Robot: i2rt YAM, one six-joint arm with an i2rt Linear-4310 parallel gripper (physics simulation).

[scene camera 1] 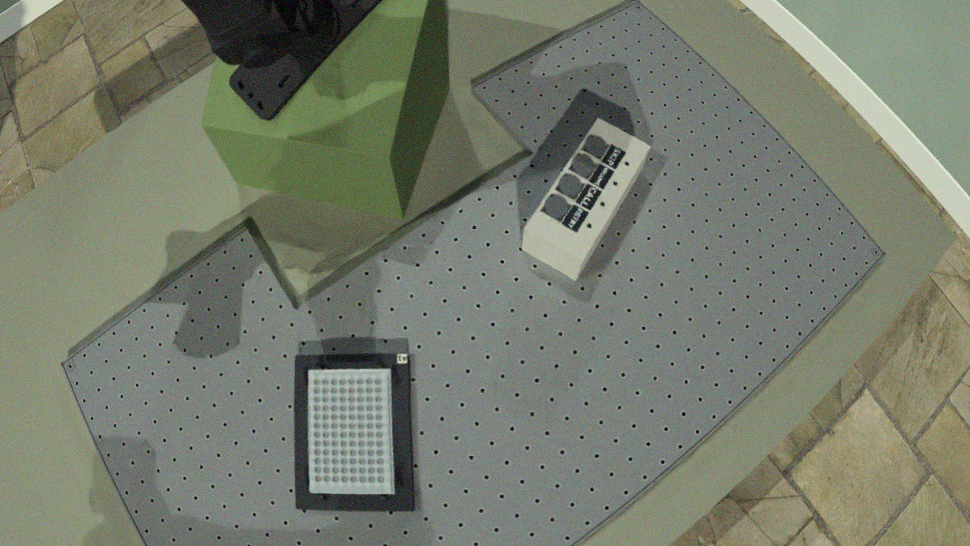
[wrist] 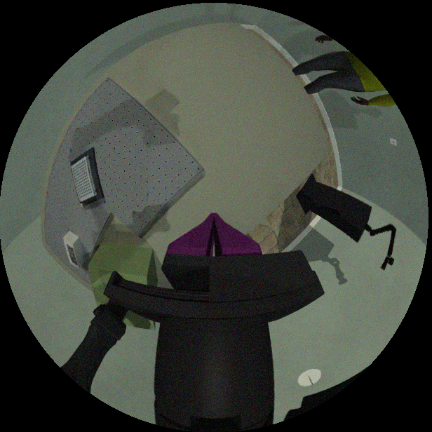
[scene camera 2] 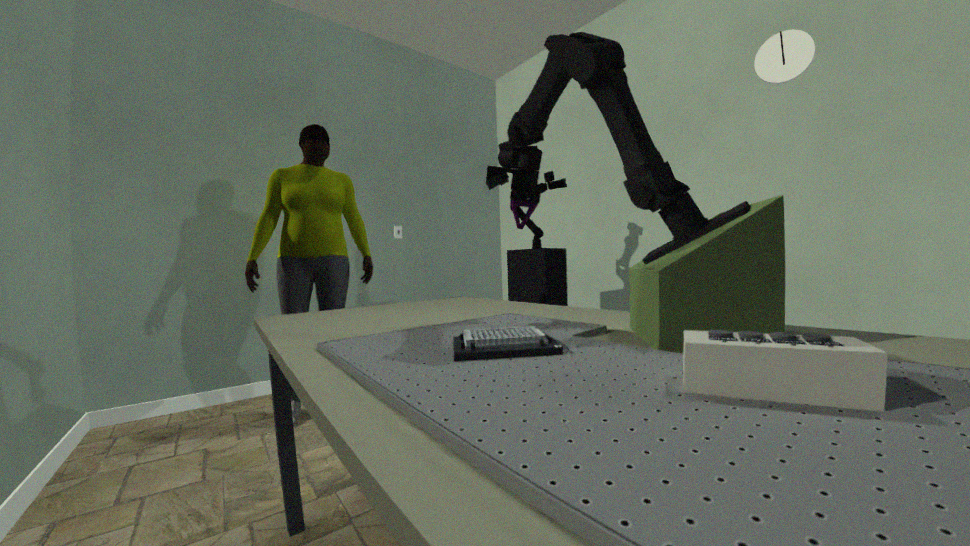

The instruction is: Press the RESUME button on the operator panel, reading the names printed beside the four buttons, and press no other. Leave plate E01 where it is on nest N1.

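Seen in the pictures: gripper, between the fingertips: (scene camera 2: 519,228); arm's base, origin of its link: (scene camera 1: 311,31) (scene camera 2: 694,236).
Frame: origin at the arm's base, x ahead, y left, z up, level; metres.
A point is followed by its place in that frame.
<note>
The white operator panel (scene camera 1: 553,254) @(x 0.309, y 0.031, z -0.146 m) (scene camera 2: 780,376) @(x 0.324, y 0.120, z -0.153 m) (wrist: 71,239) stands on the perforated board. Its four dark round buttons are in a row, with printed labels beside them. In scene camera 1, SKIP (scene camera 1: 614,156) @(x 0.287, y 0.158, z -0.125 m), CALL (scene camera 1: 591,197) @(x 0.301, y 0.100, z -0.125 m) and RETRY (scene camera 1: 576,219) @(x 0.305, y 0.069, z -0.125 m) can be made out; the small label (scene camera 1: 602,175) @(x 0.293, y 0.129, z -0.125 m) between SKIP and CALL is too blurred to read surely. White plate E01 (scene camera 1: 350,431) @(x 0.286, y -0.241, z -0.153 m) (scene camera 2: 505,337) @(x 0.313, y -0.215, z -0.151 m) (wrist: 84,179) lies flat on dark nest N1 (scene camera 1: 402,434) @(x 0.322, y -0.206, z -0.166 m) (scene camera 2: 505,353) @(x 0.330, y -0.203, z -0.171 m) (wrist: 98,177). My gripper (scene camera 2: 521,225) @(x -0.038, y -0.422, z 0.051 m) (wrist: 213,217) is shut and empty, high up and away from the panel and plate.
The green wedge block (scene camera 1: 305,159) @(x 0.061, y -0.081, z -0.093 m) (scene camera 2: 719,291) @(x 0.104, y 0.049, z -0.093 m) (wrist: 122,257) carries my arm's base between panel and nest sides. The board (scene camera 1: 475,434) @(x 0.373, y -0.155, z -0.178 m) (scene camera 2: 576,434) @(x 0.480, y -0.018, z -0.178 m) (wrist: 145,170) has a notch near it. A black pedestal (scene camera 2: 536,274) (wrist: 340,210) with a small arm and a person (scene camera 2: 314,210) stand beyond the table.
</note>
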